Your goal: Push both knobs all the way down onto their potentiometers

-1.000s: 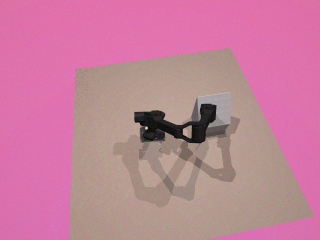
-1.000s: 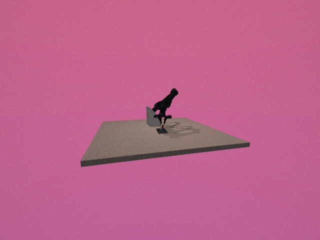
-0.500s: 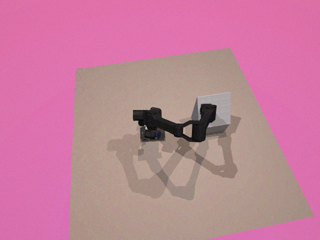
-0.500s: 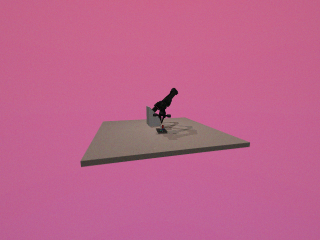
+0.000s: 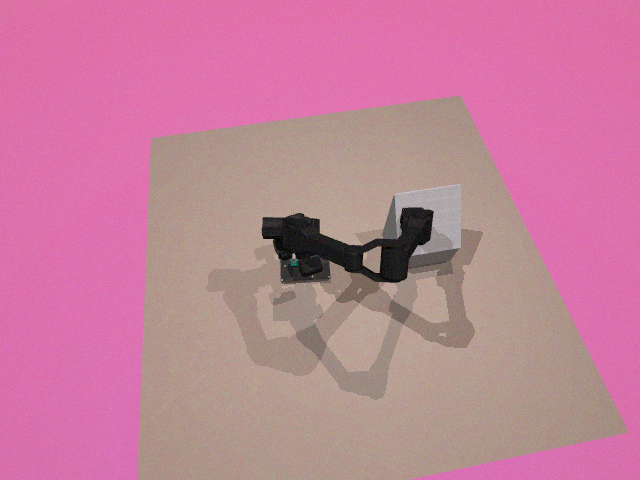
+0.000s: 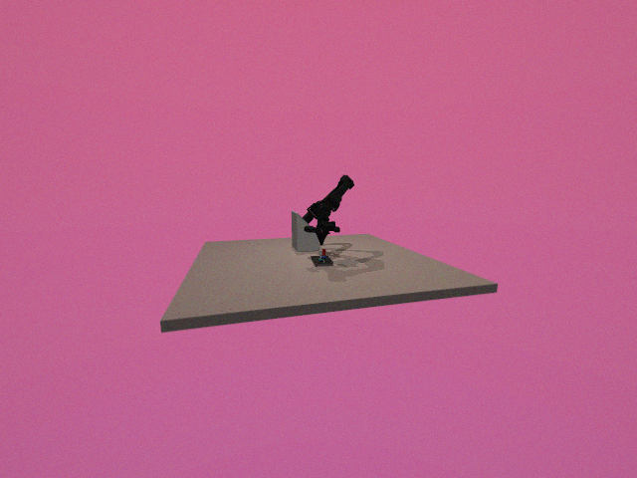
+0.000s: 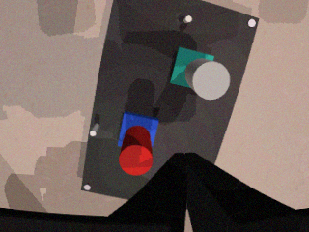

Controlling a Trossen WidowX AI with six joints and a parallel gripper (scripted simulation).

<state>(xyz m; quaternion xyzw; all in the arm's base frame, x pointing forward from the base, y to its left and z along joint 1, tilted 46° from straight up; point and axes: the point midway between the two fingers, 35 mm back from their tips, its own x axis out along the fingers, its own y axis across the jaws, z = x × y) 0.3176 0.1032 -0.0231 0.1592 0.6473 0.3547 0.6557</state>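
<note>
Right now my gripper tip is 3 cm short of the grey knob, 1 cm to the left of it and 4 cm above it. The rest, counted from my gripper tip: red knob 2 cm behind, 2 cm to the left, 5 cm below.
</note>
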